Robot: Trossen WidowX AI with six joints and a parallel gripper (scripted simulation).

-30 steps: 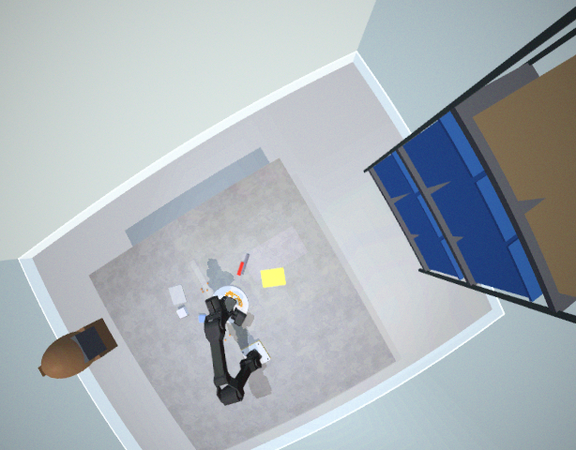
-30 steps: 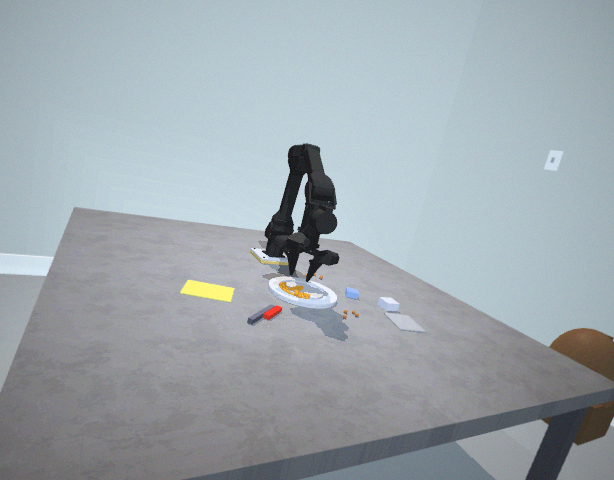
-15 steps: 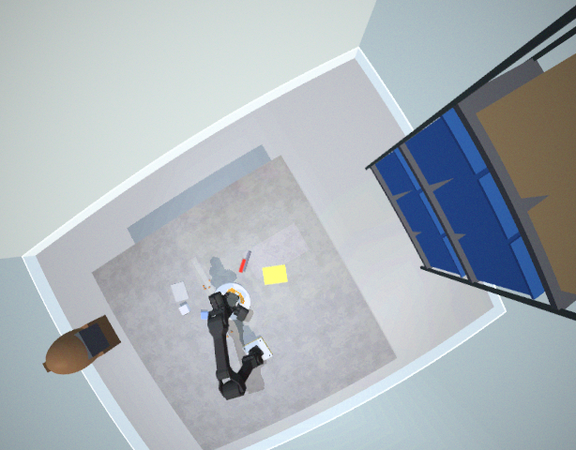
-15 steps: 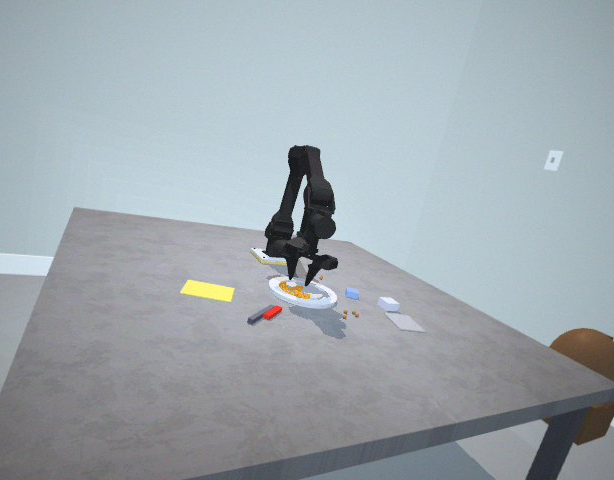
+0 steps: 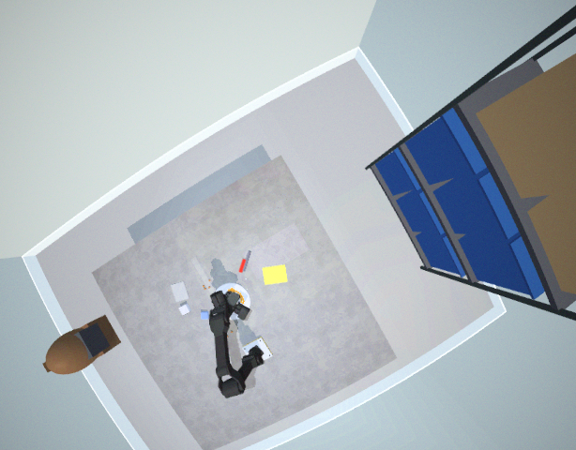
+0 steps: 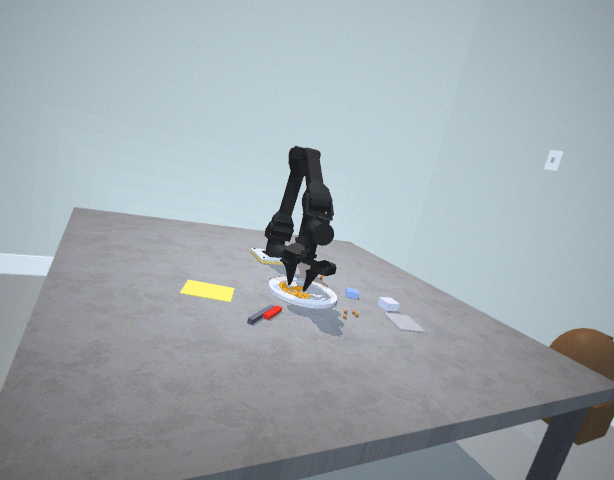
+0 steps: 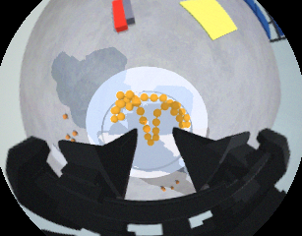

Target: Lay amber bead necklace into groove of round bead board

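Now: the round white bead board 2 cm to the left of my gripper tip and 1 cm below it. From my gripper tip the other things lie so: yellow sheet: 25 cm to the right, 4 cm behind, 1 cm below; blue block: 19 cm to the left, 4 cm ahead, 1 cm below; grey tool: 17 cm to the right, 11 cm ahead, 1 cm below.
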